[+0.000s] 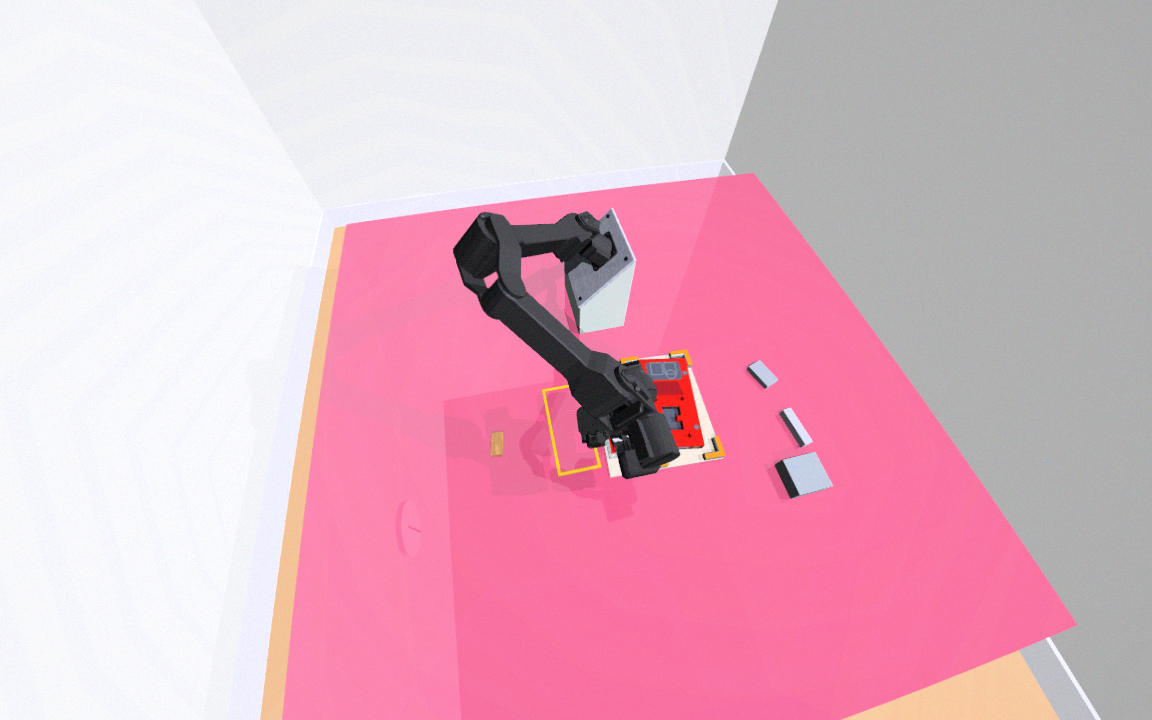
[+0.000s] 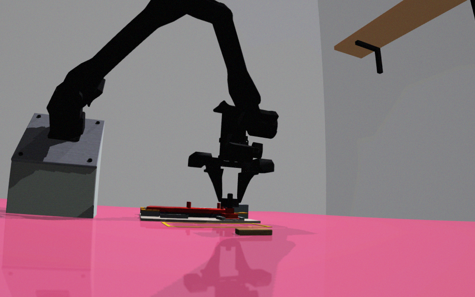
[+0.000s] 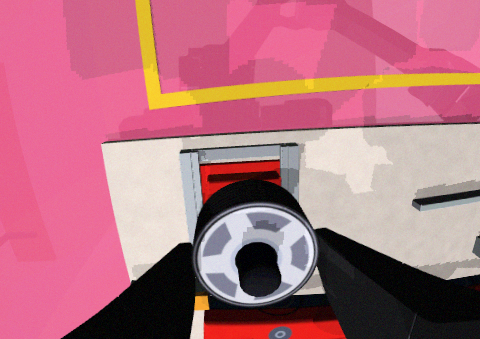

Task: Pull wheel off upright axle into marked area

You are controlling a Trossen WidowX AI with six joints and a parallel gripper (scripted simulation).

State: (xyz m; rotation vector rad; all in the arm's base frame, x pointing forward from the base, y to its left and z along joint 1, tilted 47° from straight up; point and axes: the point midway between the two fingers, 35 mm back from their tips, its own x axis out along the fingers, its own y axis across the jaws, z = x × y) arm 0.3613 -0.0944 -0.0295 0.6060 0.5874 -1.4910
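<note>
My gripper tip is right at the dark wheel. From my gripper tip the other things lie so: small wooden block: 240 mm to the right, 50 mm behind, 40 mm below.
</note>
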